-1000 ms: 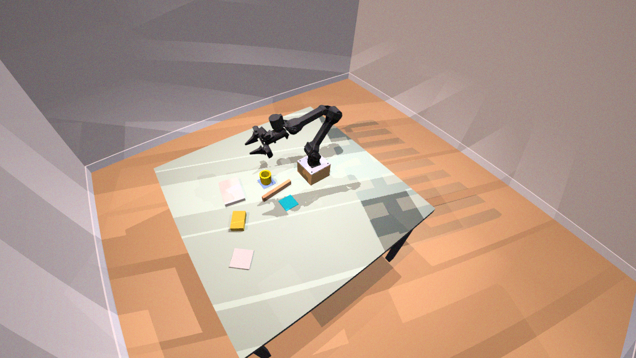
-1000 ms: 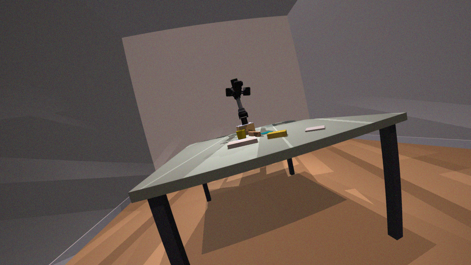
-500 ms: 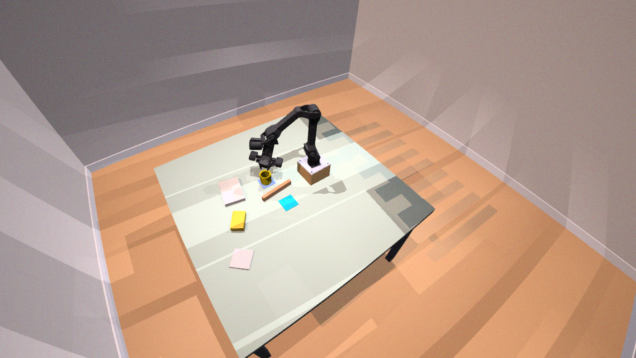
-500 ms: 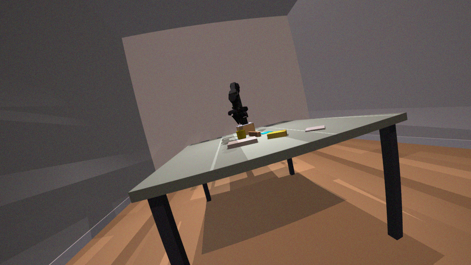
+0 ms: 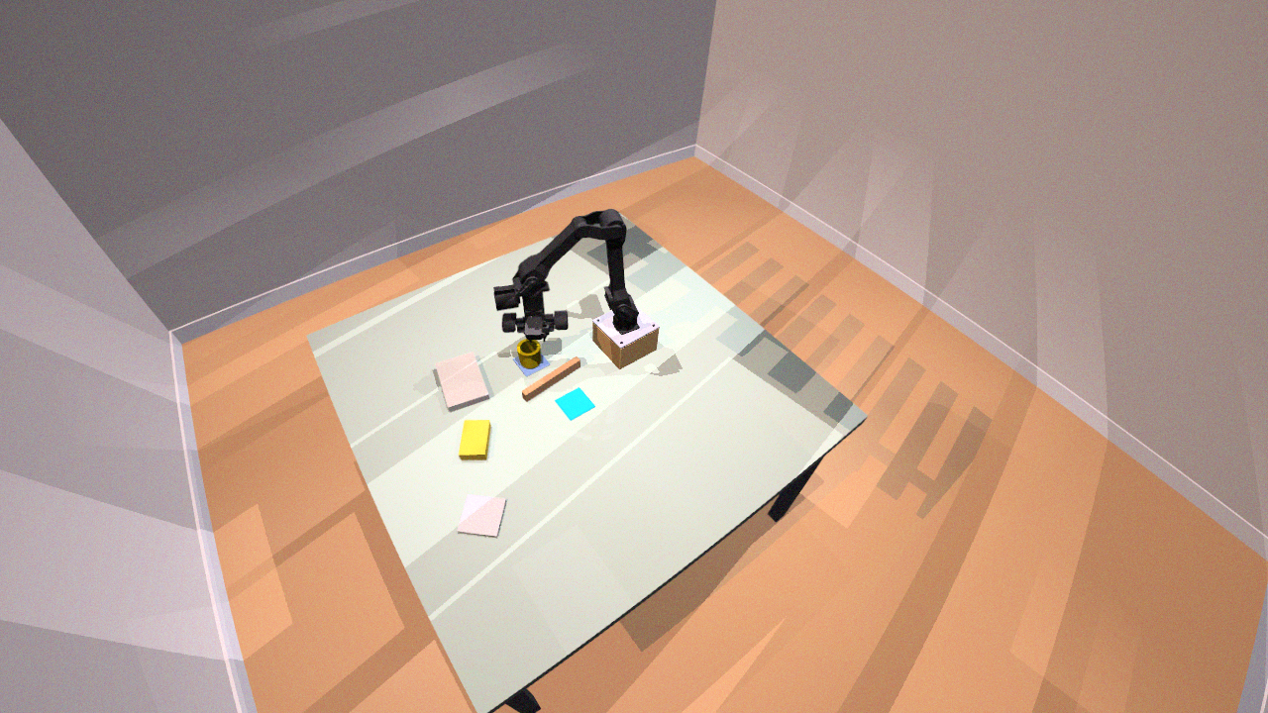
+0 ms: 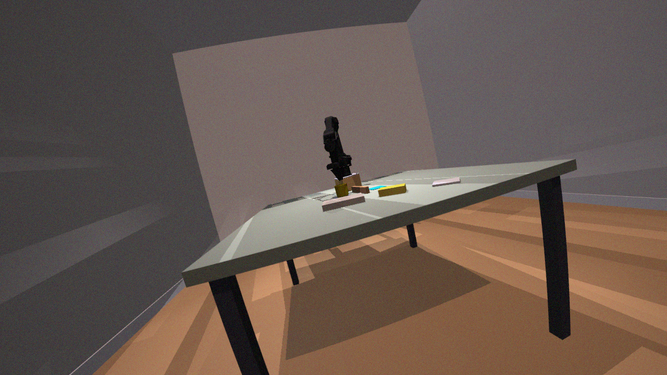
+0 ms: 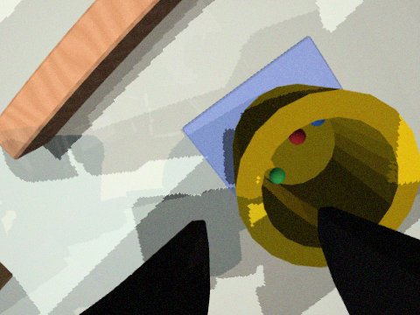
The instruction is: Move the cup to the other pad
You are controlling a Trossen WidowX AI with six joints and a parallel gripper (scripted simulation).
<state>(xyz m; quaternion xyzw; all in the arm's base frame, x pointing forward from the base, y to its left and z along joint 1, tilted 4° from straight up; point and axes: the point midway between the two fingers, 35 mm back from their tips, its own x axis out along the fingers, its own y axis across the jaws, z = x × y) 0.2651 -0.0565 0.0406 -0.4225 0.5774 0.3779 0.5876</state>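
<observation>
The yellow cup is 20 mm ahead of my gripper tip, 10 mm to the right of it and 60 mm below it. From my gripper tip the other things lie so: wooden bar 90 mm to the left, 90 mm below; pale blue pad 30 mm ahead, 10 mm to the right, 100 mm below; cyan pad 30 mm behind, 190 mm to the left, 100 mm below.
</observation>
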